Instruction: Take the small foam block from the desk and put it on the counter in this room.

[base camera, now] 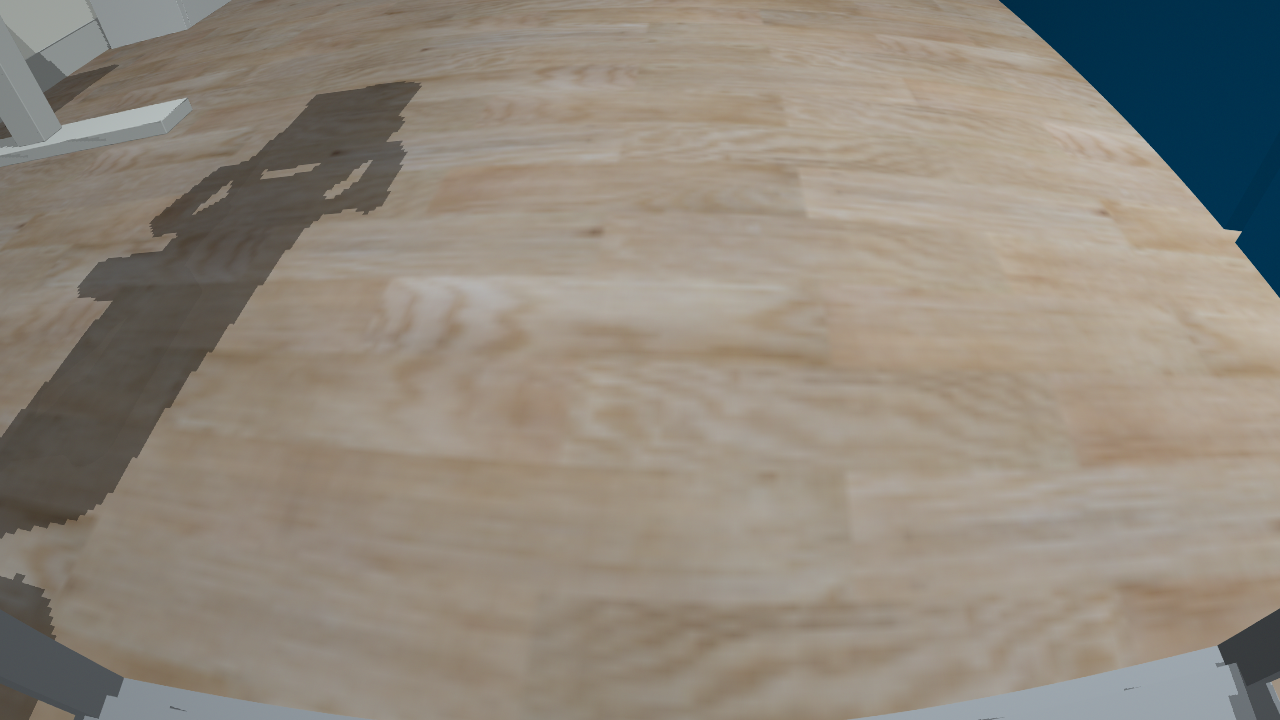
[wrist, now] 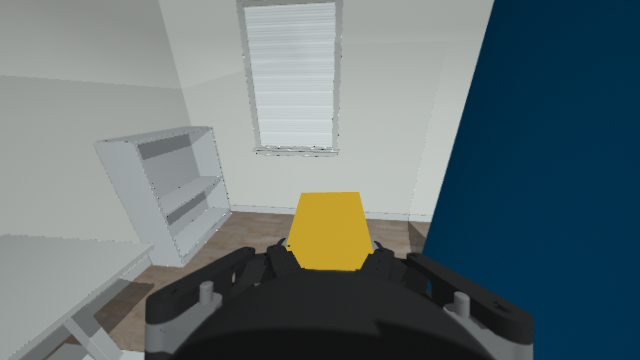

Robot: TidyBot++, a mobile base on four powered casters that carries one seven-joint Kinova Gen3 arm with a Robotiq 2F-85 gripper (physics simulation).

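The small foam block is yellow and sits between the fingertips in the wrist view. My gripper is shut on it and holds it up in the air, with the room's far wall and floor behind it. The gripper does not show in the base camera view, where a dark shadow of an arm shape lies on the floor. A white table, perhaps the desk, shows at the lower left of the wrist view; part of its white leg and foot seems to show at the upper left of the base camera view. I cannot make out a counter.
A tall blue surface rises along the right side. A white open shelf unit stands at the left against the wall. A window with blinds is in the far wall. Wooden floor extends ahead of the base.
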